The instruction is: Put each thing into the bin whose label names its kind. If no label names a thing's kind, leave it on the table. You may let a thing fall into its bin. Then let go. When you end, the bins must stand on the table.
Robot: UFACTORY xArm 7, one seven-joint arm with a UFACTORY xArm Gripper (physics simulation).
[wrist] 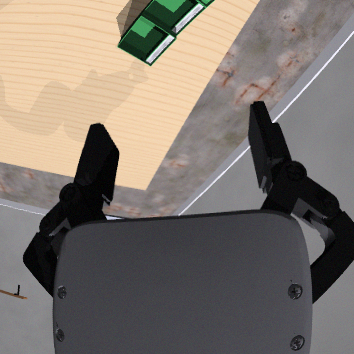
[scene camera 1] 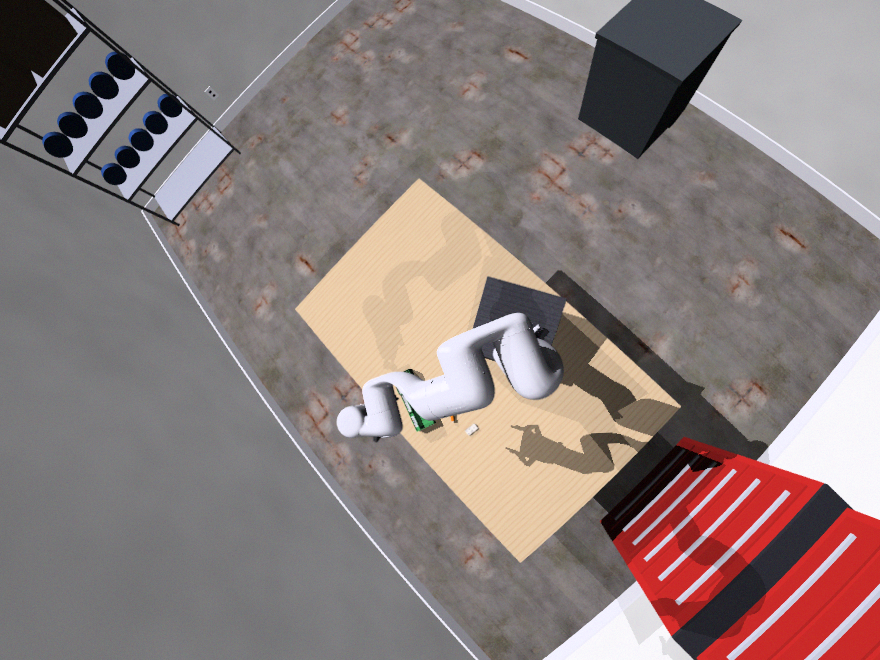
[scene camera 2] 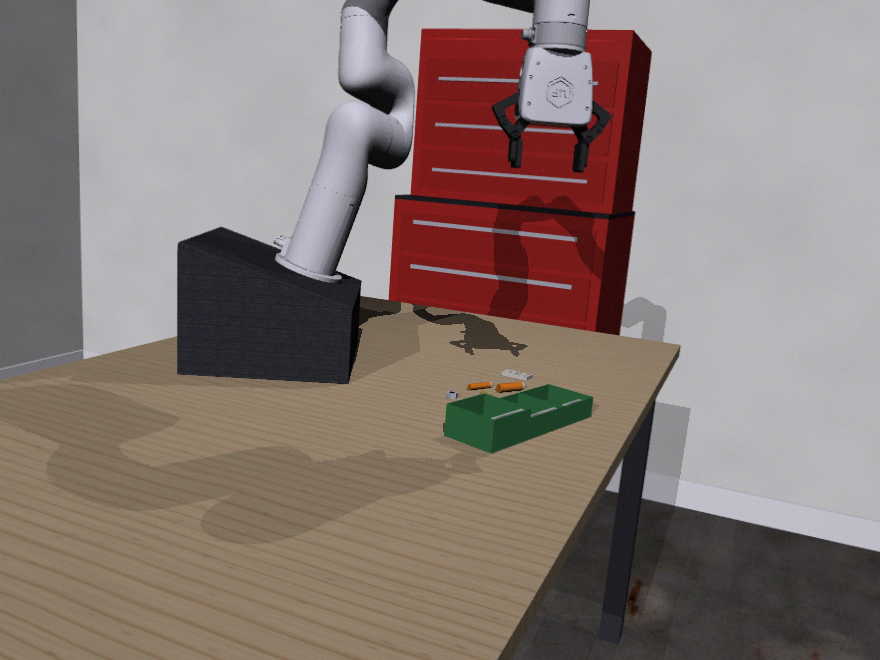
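Seen in the pictures: gripper, fingertip midpoint: (wrist: 177,126) (scene camera 2: 546,170); arm's base at its link origin: (scene camera 2: 307,270).
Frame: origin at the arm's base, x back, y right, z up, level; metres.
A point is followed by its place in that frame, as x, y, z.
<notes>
A row of joined green bins (scene camera 1: 424,424) @(-0.514, 0.021, -0.152) (scene camera 2: 469,428) @(-0.442, 0.248, -0.136) (wrist: 145,41) @(-0.454, 0.225, -0.152) stands on the table near its edge. White label strips show on it, but I cannot read them. Behind it in scene camera 2 lie a small grey nut (scene camera 2: 452,395) @(-0.339, 0.074, -0.153), a thin orange piece (scene camera 2: 479,385) @(-0.354, -0.003, -0.151), a thicker orange piece (scene camera 2: 509,387) @(-0.401, -0.021, -0.150) and a flat white piece (scene camera 2: 516,375) @(-0.381, -0.112, -0.153) (scene camera 1: 471,429) @(-0.377, -0.124, -0.151). My gripper (scene camera 2: 547,168) @(-0.465, 0.098, 0.211) (wrist: 177,126) @(-0.465, 0.098, 0.211) is open and empty, high above the table and the bins. The arm partly hides the bins in scene camera 1. The bin insides are mostly hidden.
The wooden table (scene camera 1: 522,525) @(-0.485, -0.544, -0.158) (scene camera 2: 284,603) @(-0.463, 0.684, -0.159) (wrist: 165,160) @(-0.642, 0.620, -0.159) carries the dark arm base block (scene camera 1: 522,292) @(0.125, 0.111, 0.052) (scene camera 2: 263,326) @(-0.042, 0.178, -0.070). A red tool cabinet (scene camera 1: 746,461) (scene camera 2: 611,262) stands beyond the table. A dark cabinet (scene camera 1: 625,92) and a rack stand farther off in scene camera 1.
</notes>
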